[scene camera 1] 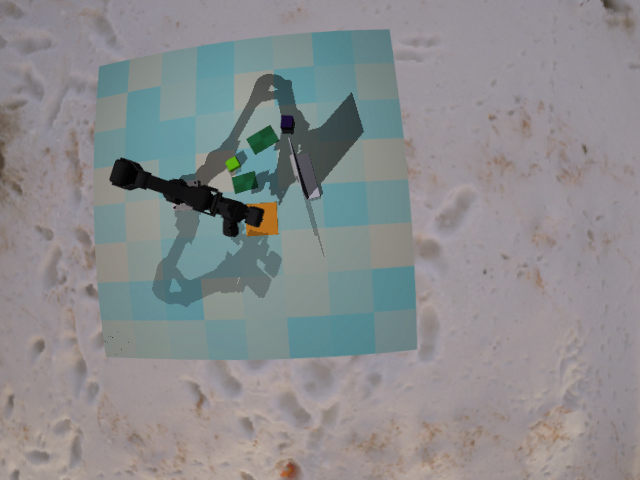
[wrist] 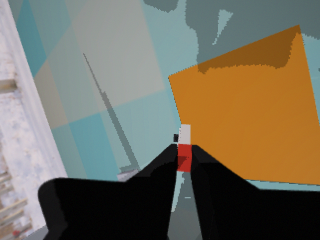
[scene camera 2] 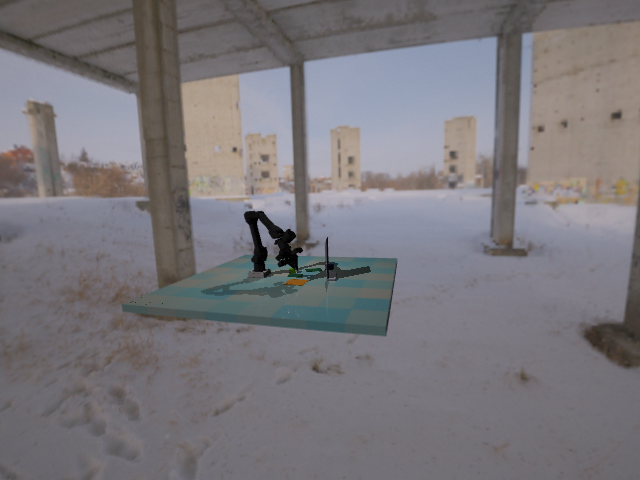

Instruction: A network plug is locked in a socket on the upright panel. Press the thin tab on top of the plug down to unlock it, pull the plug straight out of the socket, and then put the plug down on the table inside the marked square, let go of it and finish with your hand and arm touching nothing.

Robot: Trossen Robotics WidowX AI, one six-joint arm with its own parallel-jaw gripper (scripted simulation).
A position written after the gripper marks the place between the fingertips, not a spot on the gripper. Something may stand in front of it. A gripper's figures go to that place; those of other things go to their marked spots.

Labels:
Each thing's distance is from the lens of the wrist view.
gripper (wrist: 183,150): 12 cm
orange marked square (wrist: 246,108): 17 cm

